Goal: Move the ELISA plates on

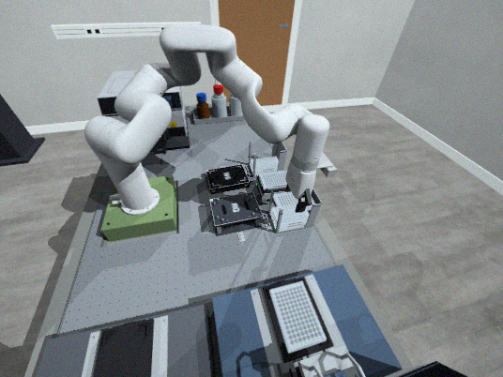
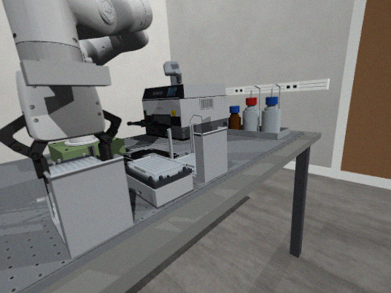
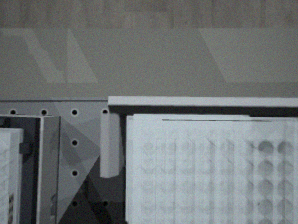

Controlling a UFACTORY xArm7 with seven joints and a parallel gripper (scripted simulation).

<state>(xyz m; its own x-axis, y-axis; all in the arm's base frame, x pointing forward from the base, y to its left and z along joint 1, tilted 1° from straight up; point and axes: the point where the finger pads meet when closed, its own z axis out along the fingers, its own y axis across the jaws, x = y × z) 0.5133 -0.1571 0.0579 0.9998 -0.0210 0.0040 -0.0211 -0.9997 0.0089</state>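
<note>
My hand is 110 mm above the DONE label and 90 mm past it. From my hand the other things lie so: black RG nest (190 mm behind, 50 mm to the left, 50 mm below); black N6 nest (250 mm to the left, 190 mm behind, 80 mm below).
</note>
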